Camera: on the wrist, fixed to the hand. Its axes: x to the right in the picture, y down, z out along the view.
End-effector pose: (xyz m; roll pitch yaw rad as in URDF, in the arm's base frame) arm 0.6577 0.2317 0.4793 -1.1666 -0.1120 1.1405
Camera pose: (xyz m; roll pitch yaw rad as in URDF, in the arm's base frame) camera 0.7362 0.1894 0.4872 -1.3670 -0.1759 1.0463
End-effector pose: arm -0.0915 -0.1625 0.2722 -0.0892 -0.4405 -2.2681
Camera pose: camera -0.1471 -0.1516 0.2029 -0.2593 -0.3870 -2.3769
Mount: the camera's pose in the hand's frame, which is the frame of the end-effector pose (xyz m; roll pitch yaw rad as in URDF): -0.0048 -0.0428 -0.0785 -0.2168 0.0599 -0.0959
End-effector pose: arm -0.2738 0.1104 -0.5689 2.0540 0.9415 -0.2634
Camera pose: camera -0.2544 0.1978 -0.5659 1.9874 0.9913 -0.0846
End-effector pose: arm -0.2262 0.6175 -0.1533 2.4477 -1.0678 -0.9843
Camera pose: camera -0.1743 0.6895 -0.1416 2.0394 -1.0417 -0.7610
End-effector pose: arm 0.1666 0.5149 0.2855 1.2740 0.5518 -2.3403
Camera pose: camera 0.2377 0.4984 0.2336 1.0813 0.6606 -2.3032
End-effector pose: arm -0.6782 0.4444 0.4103 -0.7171 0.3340 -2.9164
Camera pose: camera -0.6826 0.5294 0.3826 -0.9684 0.3142 -3.0338
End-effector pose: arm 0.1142 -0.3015 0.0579 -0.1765 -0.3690 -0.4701
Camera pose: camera 0.1073 -0.3607 -0.0089 -0.3528 -0.3247 -0.5807
